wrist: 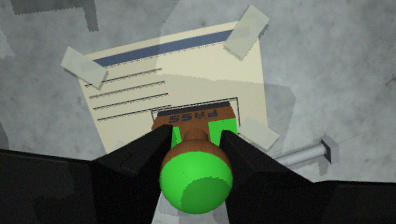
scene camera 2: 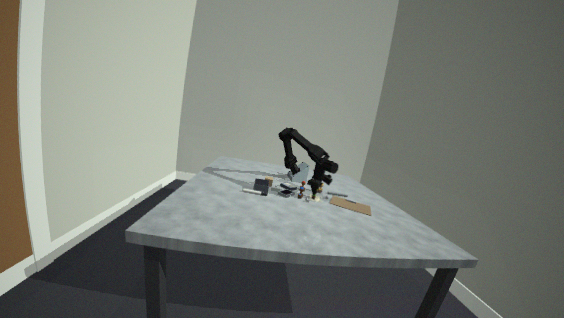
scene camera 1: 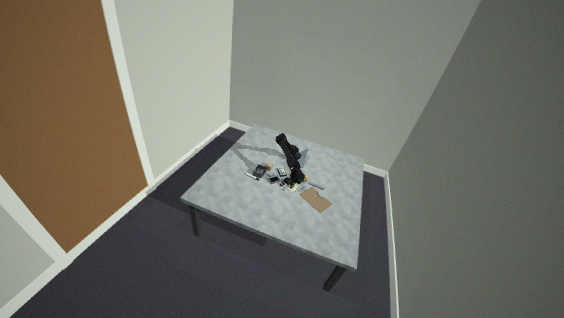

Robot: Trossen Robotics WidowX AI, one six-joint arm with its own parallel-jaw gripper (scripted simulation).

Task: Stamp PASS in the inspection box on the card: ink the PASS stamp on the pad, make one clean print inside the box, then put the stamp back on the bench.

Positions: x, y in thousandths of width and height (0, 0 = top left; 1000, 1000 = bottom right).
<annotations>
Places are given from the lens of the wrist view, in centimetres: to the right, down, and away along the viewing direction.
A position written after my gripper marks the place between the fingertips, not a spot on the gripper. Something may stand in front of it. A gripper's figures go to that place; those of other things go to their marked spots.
my gripper (wrist: 496, 609): 0, 1, 11
cream card (wrist: 317, 391): -4, -1, 12
</annotations>
